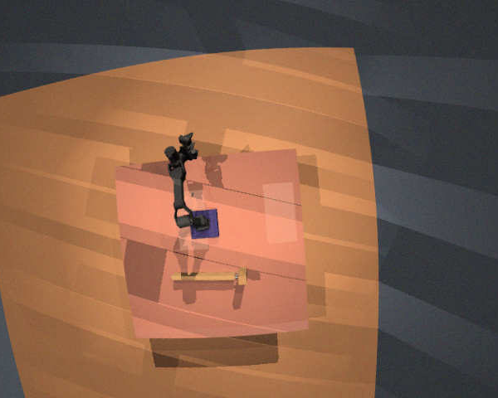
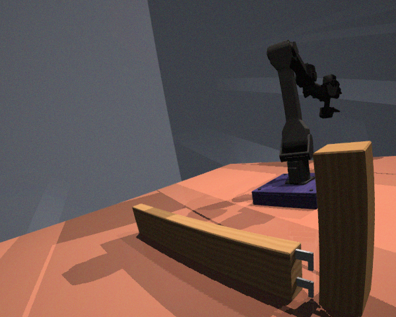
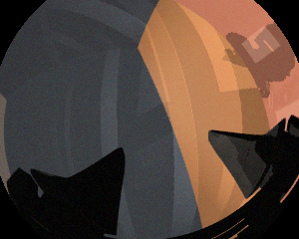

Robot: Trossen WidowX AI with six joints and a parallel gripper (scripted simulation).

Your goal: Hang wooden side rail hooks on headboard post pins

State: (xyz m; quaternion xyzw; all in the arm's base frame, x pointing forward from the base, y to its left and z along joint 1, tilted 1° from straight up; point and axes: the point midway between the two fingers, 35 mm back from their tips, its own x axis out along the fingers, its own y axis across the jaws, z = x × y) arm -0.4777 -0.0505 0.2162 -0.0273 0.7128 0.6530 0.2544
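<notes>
Now: the headboard post 830 mm ahead of my gripper tip, 300 mm to the left of it and 150 mm below it.
</notes>
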